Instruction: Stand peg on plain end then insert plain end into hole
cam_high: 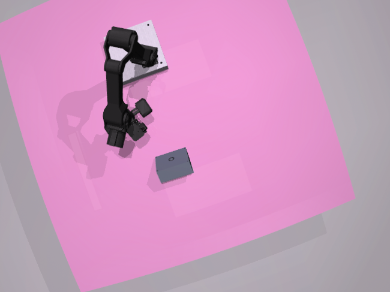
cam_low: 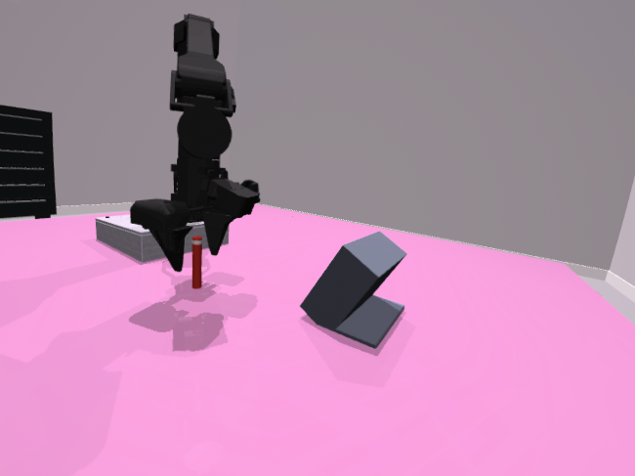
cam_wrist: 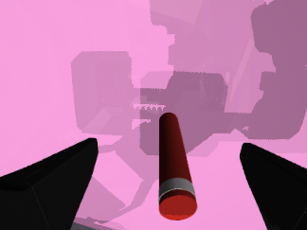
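Right now my gripper tip is 20 mm below the red peg. Also, from my gripper tip: grey foot 240 mm ahead, 110 mm to the left, 40 mm below; sloped panel 220 mm ahead, 110 mm to the left, 10 mm above.
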